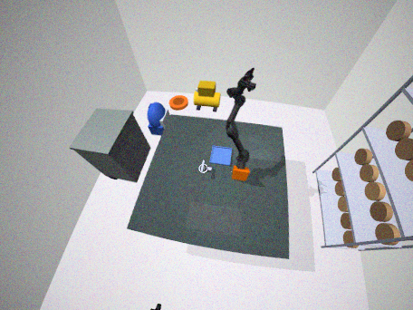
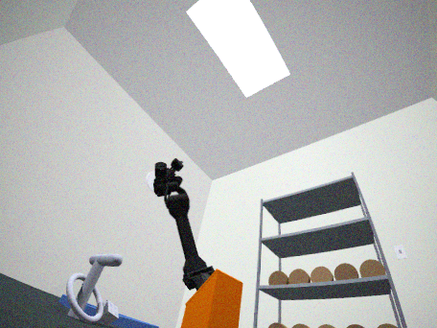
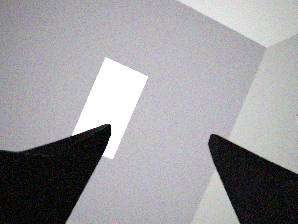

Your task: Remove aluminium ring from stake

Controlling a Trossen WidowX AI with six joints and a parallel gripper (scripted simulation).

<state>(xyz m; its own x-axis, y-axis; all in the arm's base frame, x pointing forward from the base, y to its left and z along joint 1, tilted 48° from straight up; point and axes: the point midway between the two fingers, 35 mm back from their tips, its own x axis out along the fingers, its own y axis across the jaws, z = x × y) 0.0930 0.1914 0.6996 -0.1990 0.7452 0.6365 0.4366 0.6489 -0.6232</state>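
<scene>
Now: gripper tip 750 mm above the aluminium ring, 350 mm to the right of it and 320 mm short of it. The rest, counted from my gripper tip: blue tray: 770 mm below, 190 mm to the left, 170 mm ahead.
</scene>
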